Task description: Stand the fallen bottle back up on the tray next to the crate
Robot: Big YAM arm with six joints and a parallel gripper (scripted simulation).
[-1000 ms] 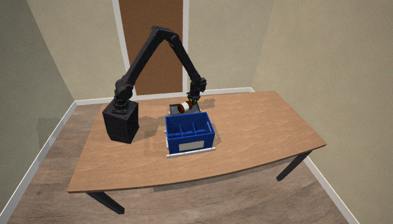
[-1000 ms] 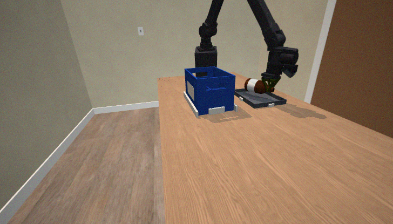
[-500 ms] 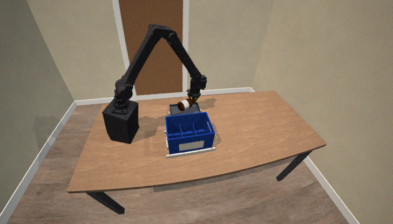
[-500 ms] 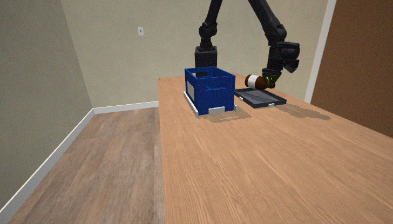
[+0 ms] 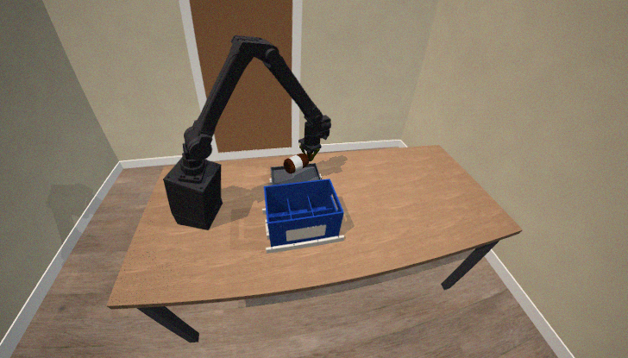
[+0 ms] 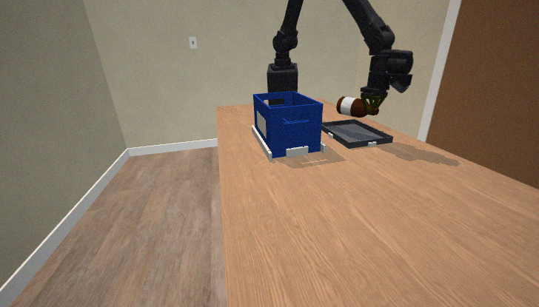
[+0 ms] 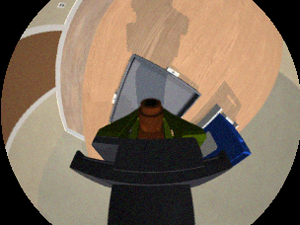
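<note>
The brown bottle is 4 cm behind my hand and 3 cm to the right of it. From my hand the other things lie so: dark grey tray (11 cm below, 7 cm behind, 3 cm to the right); then blue crate (33 cm to the right, 7 cm behind, 3 cm below).
</note>
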